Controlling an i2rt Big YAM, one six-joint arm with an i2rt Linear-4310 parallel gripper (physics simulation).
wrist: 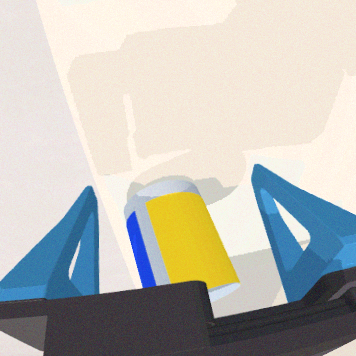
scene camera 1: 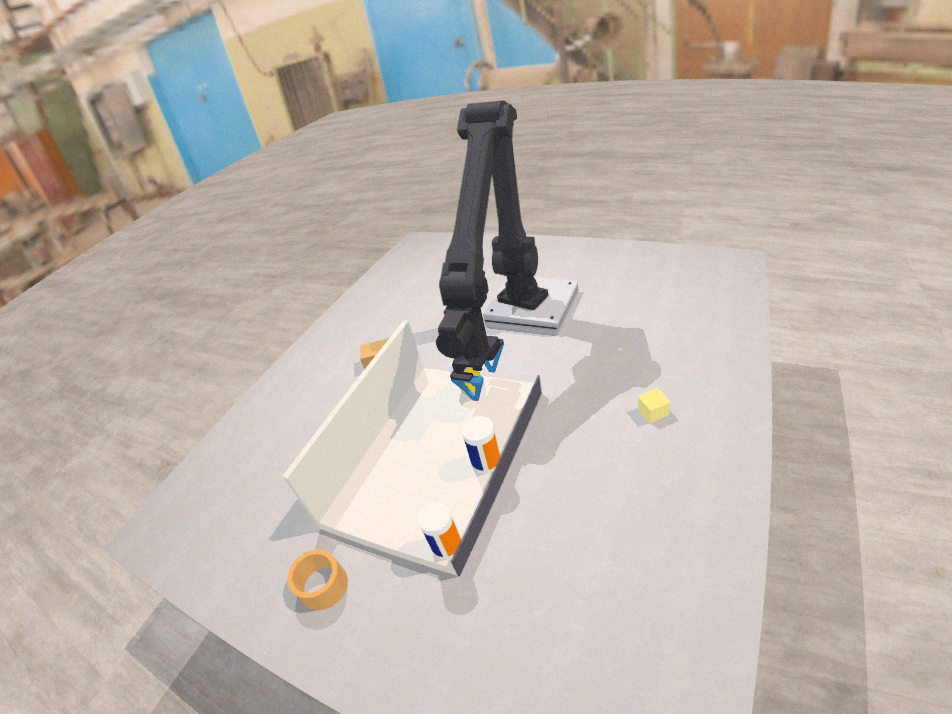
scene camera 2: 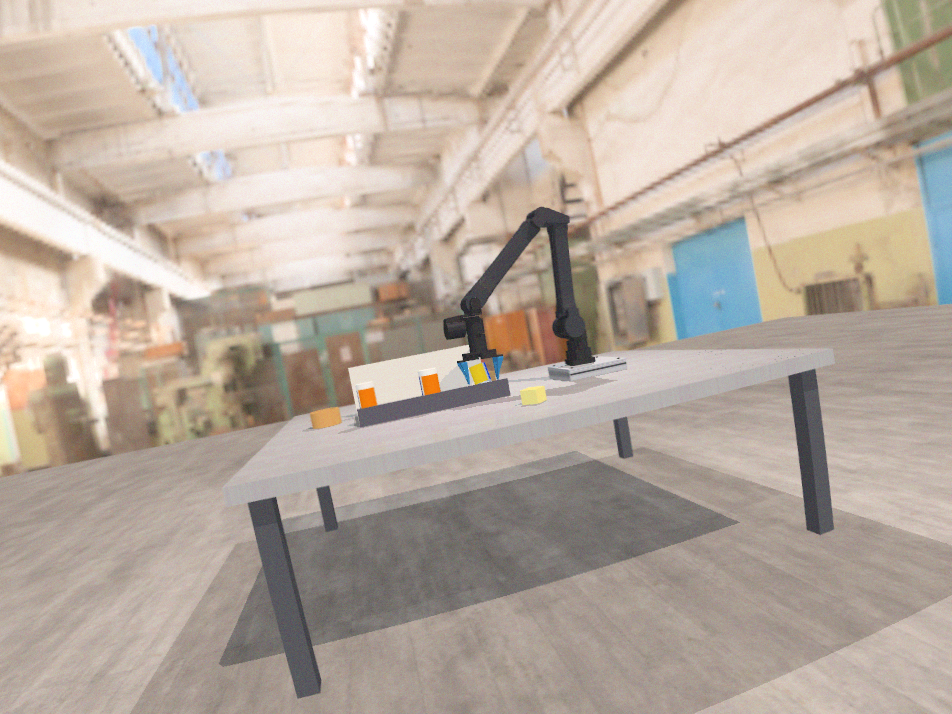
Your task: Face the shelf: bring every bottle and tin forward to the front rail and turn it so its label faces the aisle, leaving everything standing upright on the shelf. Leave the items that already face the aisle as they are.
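Frame: origin at the arm's base, x ahead, y left, z up, level; centimetres.
Seen in the pictures: gripper, between the fingertips: [wrist: 174, 181] [scene camera 1: 484, 385] [scene camera 2: 483, 381]; arm's base, origin of its link: [scene camera 1: 523, 297] [scene camera 2: 580, 362].
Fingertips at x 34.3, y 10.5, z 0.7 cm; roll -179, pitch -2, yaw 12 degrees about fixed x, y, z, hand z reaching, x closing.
Observation:
Offsets run from my fingertips to a thing's top centre. "pt": to the spot under its first point.
The yellow tin {dz +6.1, dx +0.5, dy -4.1 cm} [scene camera 1: 472, 371] [scene camera 2: 479, 374] [wrist: 192, 240] is at the arm-side end of the white shelf [scene camera 1: 384, 476] [wrist: 175, 15]. It leans clearly in scene camera 2; its yellow side shows there, with blue along one edge. My gripper [scene camera 1: 484, 384] [scene camera 2: 482, 381] [wrist: 174, 181] is open, with one blue finger on each side of the tin. A finger partly hides it in scene camera 1; its contact with the shelf is unclear. A white-capped bottle {dz +7.9, dx +16.3, dy +11.3 cm} [scene camera 1: 482, 445] [scene camera 2: 429, 382] stands mid-shelf, and another bottle {dz +7.6, dx +35.1, dy +15.8 cm} [scene camera 1: 440, 531] [scene camera 2: 366, 395] at the far end. Both stand upright near the dark front rail {dz +0.7, dx +15.4, dy +14.7 cm} [scene camera 1: 503, 468] [scene camera 2: 438, 403], orange towards it.
The shelf's tall back panel {pt dz +8.0, dx +24.8, dy -13.4 cm} [scene camera 1: 353, 415] [scene camera 2: 399, 372] rises opposite the rail. An orange ring {dz +0.3, dx +52.9, dy -0.4 cm} [scene camera 1: 335, 590] [scene camera 2: 326, 417] lies past the far end. A yellow cube {dz -0.9, dx -11.5, dy +34.7 cm} [scene camera 1: 654, 405] [scene camera 2: 532, 395] sits on the rail's side. An orange block {dz +0.3, dx -0.2, dy -34.2 cm} [scene camera 1: 372, 353] is behind the back panel.

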